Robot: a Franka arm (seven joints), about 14 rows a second.
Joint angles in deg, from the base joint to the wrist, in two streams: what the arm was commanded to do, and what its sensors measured. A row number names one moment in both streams.
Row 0, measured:
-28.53 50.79 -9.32 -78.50 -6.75 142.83 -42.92
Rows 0 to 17, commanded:
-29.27 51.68 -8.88 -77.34 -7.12 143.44 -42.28
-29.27 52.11 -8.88 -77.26 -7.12 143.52 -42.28
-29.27 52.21 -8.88 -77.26 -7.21 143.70 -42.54
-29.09 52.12 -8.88 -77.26 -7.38 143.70 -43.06
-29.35 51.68 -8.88 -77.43 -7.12 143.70 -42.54
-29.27 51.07 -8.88 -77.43 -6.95 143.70 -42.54
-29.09 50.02 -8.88 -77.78 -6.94 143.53 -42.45
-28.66 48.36 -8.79 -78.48 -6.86 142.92 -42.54
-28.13 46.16 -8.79 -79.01 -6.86 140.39 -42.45
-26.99 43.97 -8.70 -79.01 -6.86 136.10 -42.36
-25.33 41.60 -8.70 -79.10 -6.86 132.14 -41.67
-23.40 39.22 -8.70 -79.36 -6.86 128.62 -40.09
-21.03 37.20 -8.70 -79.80 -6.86 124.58 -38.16
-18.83 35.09 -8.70 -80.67 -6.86 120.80 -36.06
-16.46 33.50 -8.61 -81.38 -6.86 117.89 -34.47
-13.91 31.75 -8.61 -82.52 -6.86 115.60 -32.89
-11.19 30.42 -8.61 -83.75 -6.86 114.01 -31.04
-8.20 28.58 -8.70 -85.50 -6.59 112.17 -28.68
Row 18, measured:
-12.52 32.90 -8.06 -80.00 -6.73 114.22 -31.98
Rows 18 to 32, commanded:
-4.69 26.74 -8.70 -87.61 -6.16 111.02 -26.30
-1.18 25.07 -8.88 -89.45 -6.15 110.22 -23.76
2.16 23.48 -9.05 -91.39 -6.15 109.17 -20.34
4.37 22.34 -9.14 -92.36 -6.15 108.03 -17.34
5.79 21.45 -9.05 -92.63 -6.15 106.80 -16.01
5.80 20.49 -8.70 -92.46 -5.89 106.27 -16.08
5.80 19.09 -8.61 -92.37 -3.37 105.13 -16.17
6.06 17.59 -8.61 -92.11 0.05 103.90 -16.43
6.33 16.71 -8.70 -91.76 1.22 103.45 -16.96
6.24 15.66 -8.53 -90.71 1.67 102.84 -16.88
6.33 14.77 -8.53 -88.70 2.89 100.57 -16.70
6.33 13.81 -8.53 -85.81 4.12 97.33 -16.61
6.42 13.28 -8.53 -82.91 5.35 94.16 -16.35
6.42 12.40 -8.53 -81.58 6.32 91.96 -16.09
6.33 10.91 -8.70 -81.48 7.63 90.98 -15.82
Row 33, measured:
6.30 12.76 -8.34 -83.11 5.09 94.06 -16.02
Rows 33 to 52, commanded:
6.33 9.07 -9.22 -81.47 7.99 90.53 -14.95
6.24 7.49 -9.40 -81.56 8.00 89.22 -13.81
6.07 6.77 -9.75 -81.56 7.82 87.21 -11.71
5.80 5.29 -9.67 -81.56 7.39 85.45 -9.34
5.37 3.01 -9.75 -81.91 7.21 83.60 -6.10
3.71 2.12 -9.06 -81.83 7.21 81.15 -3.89
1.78 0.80 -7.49 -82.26 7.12 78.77 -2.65
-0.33 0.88 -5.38 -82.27 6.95 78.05 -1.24
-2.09 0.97 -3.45 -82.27 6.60 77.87 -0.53
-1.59 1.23 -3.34 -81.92 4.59 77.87 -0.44
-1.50 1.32 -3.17 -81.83 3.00 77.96 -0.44
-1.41 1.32 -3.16 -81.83 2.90 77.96 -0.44
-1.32 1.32 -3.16 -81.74 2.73 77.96 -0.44
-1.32 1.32 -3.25 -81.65 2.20 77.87 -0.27
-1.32 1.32 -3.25 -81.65 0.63 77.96 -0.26
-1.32 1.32 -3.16 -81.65 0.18 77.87 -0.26
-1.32 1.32 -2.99 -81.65 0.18 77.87 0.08
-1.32 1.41 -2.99 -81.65 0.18 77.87 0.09
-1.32 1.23 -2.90 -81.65 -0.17 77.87 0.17
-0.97 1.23 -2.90 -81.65 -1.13 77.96 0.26
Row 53, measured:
-1.09 1.74 -3.50 -81.65 0.61 78.24 -1.13
